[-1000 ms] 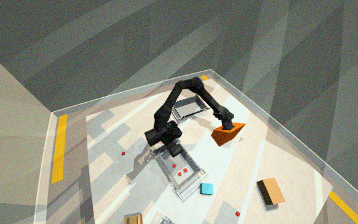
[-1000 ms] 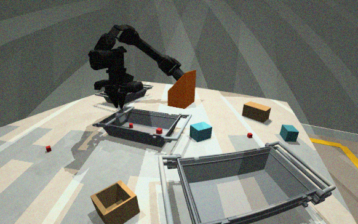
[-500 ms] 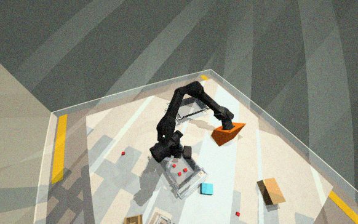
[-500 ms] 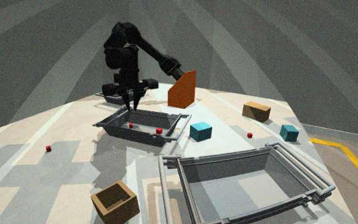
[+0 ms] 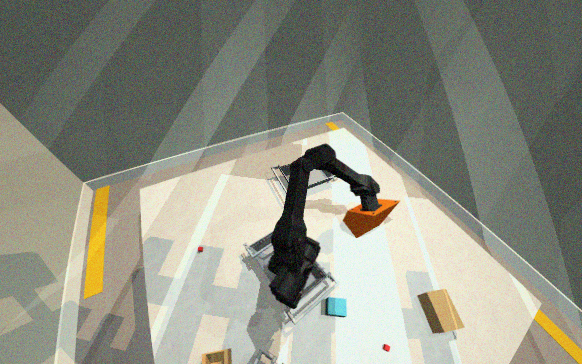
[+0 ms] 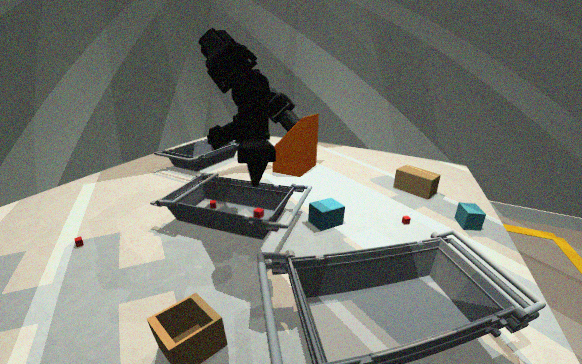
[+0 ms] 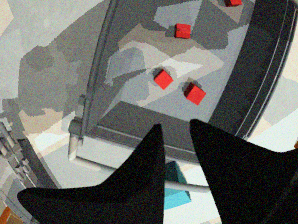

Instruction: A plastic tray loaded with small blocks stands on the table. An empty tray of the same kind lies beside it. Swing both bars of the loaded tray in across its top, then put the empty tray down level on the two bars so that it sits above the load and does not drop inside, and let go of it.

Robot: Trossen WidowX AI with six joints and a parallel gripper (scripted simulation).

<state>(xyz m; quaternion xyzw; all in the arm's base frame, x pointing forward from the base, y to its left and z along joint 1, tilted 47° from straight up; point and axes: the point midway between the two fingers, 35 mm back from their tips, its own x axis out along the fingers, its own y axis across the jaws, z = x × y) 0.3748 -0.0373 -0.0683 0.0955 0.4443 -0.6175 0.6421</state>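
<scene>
Right now my gripper tip is 370 mm past the tray, 370 mm to the left of it and 50 mm above it.
</scene>
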